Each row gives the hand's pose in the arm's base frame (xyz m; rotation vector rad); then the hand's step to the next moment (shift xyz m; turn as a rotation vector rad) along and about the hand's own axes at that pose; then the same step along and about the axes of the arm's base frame.
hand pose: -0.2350 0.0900 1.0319 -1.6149 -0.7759 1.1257
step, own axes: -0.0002 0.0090 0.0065 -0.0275 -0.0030 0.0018
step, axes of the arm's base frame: -0.0064 -0.0007 -0.0091 -0.0116 -0.0226 0.0110
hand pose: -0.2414 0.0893 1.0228 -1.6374 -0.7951 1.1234
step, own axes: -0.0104 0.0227 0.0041 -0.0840 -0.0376 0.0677
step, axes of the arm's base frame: -0.0077 -0.0151 -0.0188 -0.0934 -0.0384 0.0535
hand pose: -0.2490 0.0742 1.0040 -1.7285 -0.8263 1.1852
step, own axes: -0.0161 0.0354 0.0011 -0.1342 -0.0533 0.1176
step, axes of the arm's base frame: -0.0046 -0.0282 -0.0264 -0.1578 -0.0614 0.0776
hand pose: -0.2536 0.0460 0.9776 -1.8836 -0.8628 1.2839
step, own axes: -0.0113 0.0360 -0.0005 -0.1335 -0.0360 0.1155
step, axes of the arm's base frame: 0.0023 -0.0289 -0.0242 -0.1531 -0.0706 0.0635
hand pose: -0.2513 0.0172 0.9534 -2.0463 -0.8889 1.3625
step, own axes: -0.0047 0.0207 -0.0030 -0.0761 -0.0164 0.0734
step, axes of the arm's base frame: 0.0063 -0.0172 -0.0112 -0.0934 -0.0424 0.0305
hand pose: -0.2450 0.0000 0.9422 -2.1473 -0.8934 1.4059
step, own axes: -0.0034 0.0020 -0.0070 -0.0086 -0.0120 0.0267
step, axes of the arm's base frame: 0.0060 -0.0038 0.0037 -0.0303 0.0024 0.0027
